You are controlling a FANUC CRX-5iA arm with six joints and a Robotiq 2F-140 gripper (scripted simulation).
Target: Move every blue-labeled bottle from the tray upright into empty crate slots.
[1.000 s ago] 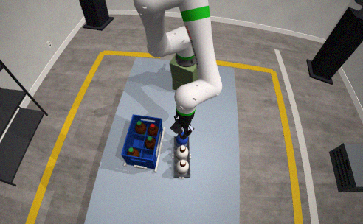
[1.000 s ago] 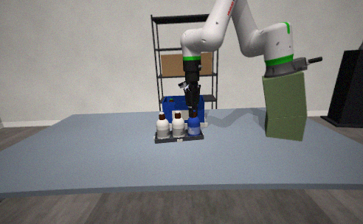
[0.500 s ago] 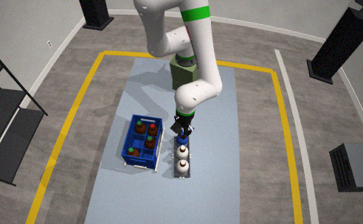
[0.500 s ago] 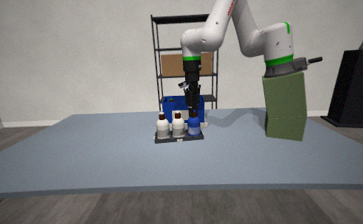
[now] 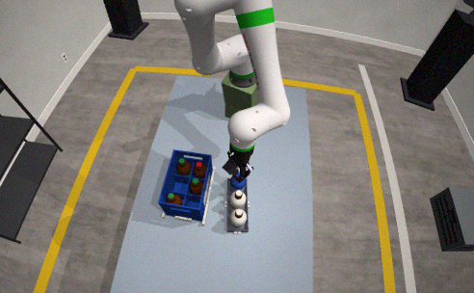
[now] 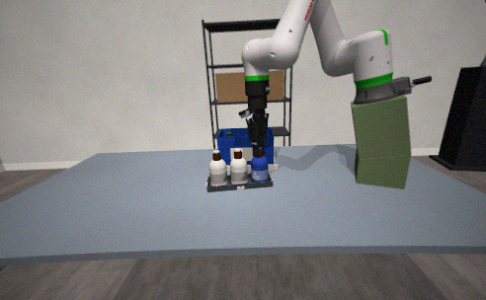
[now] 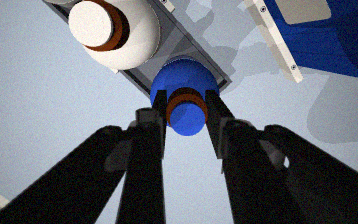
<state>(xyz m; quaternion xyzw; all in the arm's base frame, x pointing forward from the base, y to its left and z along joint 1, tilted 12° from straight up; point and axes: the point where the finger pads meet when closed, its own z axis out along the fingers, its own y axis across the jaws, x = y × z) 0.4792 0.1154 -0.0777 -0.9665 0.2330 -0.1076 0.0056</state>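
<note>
My gripper is now 8 cm above the blue-labeled bottle. Also, from my hand: blue crate 10 cm ahead, 22 cm to the right, 8 cm below.
</note>
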